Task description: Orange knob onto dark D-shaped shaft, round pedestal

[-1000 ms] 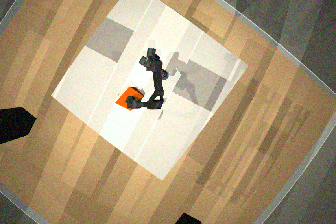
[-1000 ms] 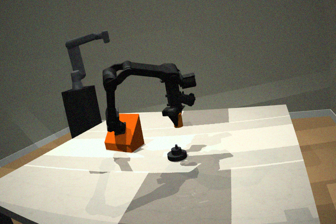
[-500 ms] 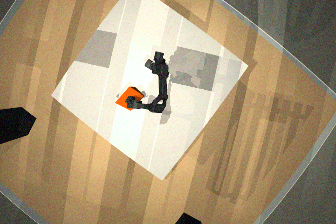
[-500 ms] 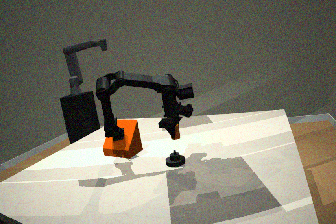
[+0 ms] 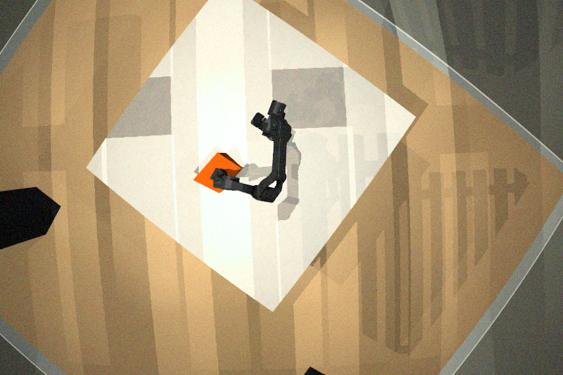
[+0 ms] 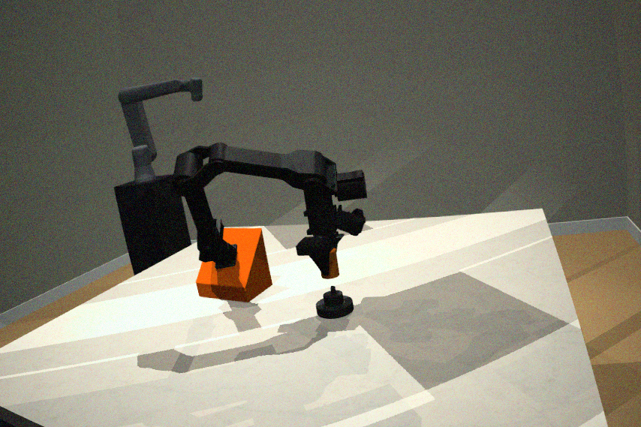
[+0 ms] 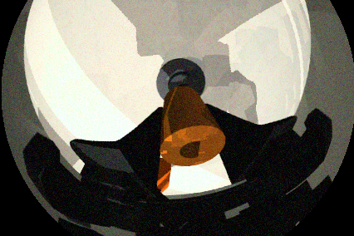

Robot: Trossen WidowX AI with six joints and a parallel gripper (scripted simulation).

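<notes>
Now: gripper tip 6 cm above the round dark pedestal and 1 cm to the left of it. Round my gripper tip: orange knob (2 cm above).
</notes>
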